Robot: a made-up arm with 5 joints.
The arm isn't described. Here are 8 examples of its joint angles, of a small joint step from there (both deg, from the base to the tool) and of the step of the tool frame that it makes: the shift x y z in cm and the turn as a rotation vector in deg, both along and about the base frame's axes.
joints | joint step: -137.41 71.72 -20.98 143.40 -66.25 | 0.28 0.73 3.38 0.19 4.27
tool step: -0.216 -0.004 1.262 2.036 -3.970 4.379
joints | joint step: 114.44 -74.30 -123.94 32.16 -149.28 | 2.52 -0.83 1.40 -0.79 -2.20
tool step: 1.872 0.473 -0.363 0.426 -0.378 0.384
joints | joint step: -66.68 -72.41 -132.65 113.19 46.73 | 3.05 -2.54 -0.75 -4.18 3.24
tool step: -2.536 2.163 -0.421 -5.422 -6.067 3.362
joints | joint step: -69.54 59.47 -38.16 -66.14 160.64 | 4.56 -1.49 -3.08 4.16 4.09
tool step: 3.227 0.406 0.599 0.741 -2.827 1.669
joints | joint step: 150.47 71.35 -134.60 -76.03 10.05 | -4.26 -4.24 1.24 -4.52 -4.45
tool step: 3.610 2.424 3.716 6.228 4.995 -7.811
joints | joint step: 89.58 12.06 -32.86 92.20 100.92 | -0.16 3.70 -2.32 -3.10 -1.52
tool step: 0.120 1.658 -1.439 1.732 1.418 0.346
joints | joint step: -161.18 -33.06 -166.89 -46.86 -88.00 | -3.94 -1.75 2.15 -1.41 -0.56
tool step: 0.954 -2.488 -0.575 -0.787 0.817 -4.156
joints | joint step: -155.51 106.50 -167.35 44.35 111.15 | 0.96 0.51 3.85 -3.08 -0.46
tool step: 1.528 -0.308 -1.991 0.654 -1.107 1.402
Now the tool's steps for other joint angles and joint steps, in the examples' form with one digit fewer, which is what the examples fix.
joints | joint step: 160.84 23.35 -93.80 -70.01 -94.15 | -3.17 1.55 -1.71 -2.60 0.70
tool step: 0.52 2.15 -0.48 0.57 2.73 -2.62
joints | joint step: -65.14 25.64 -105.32 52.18 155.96 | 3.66 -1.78 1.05 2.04 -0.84
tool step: 2.30 2.93 0.58 1.00 0.93 4.41
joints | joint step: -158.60 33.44 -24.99 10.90 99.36 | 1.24 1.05 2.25 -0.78 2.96
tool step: 1.75 0.06 -0.37 1.91 -1.94 -1.53
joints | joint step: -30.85 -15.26 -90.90 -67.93 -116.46 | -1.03 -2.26 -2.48 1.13 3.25
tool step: -2.53 1.22 0.98 -1.68 -3.20 2.21
